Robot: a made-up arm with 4 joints.
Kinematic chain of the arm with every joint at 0, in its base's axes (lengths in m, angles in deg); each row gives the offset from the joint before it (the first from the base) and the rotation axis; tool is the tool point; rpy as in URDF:
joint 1: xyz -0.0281 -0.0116 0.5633 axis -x
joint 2: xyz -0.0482 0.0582 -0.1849 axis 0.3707 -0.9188 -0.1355
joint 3: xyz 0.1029 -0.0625 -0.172 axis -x
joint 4: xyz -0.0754 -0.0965 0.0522 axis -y
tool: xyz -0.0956 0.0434 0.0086 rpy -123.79 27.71 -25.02
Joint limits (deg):
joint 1: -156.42..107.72
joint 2: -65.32..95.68
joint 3: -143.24..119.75
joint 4: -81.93..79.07
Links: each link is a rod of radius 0.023 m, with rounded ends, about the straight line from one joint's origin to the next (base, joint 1, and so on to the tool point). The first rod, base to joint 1, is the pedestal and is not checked.
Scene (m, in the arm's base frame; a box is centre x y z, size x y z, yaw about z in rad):
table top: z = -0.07
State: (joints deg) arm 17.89 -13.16 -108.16 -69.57
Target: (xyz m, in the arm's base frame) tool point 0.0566 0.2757 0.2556
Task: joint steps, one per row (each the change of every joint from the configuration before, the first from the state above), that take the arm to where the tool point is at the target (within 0.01 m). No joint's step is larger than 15 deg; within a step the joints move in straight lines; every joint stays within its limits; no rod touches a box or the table.
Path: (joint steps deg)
1: -12.65 7.92 3.19 -2.06
2: -12.65 7.92 3.19 -2.06
3: -12.66 7.91 3.19 -2.06
4: -12.65 7.92 3.19 -2.06
5: -12.65 7.92 3.19 -2.06
6: -12.65 7.92 3.20 -2.06

